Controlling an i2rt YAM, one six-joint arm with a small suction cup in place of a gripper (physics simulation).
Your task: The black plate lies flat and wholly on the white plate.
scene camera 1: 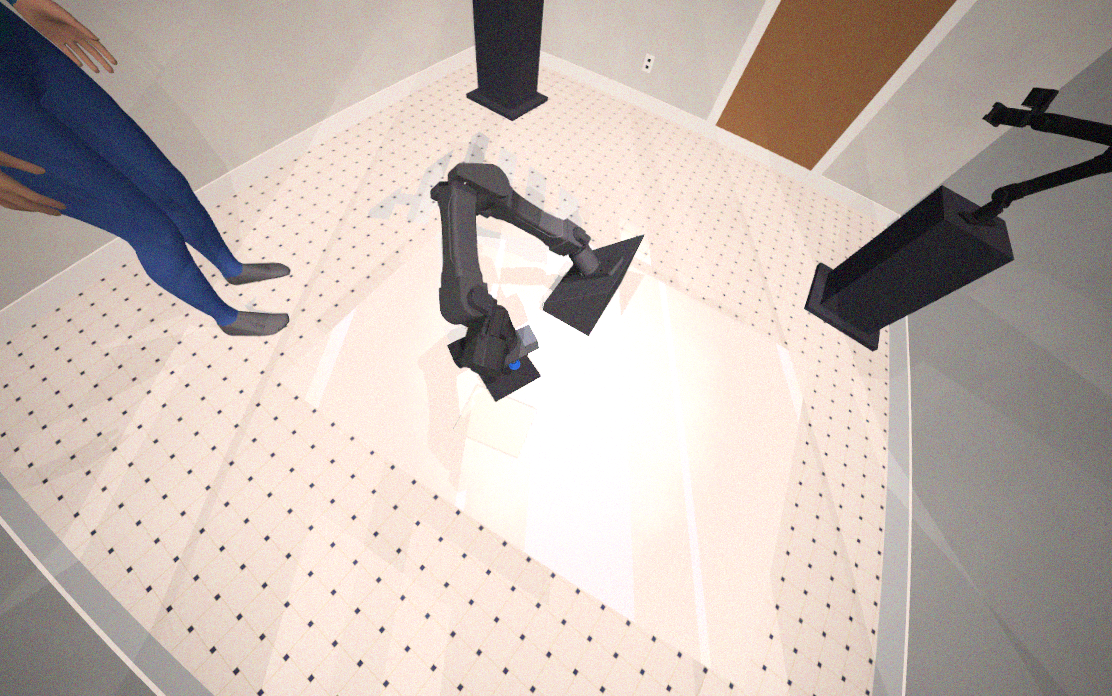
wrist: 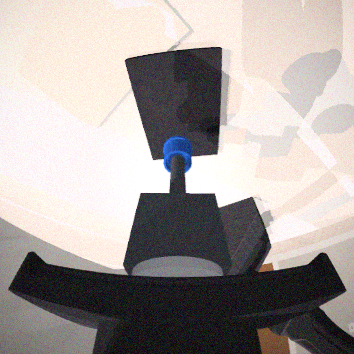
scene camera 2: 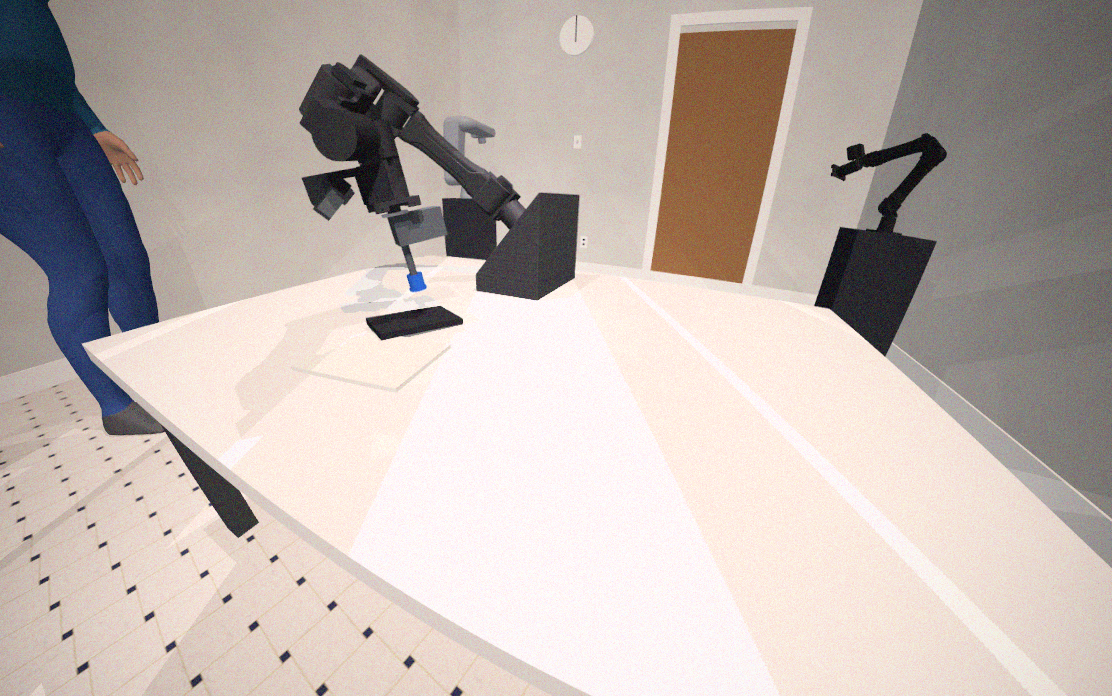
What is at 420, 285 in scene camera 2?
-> My suction cup.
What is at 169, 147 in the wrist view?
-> My suction cup.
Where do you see my suction cup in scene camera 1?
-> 522, 342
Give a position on a white plate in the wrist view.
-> At 77, 60
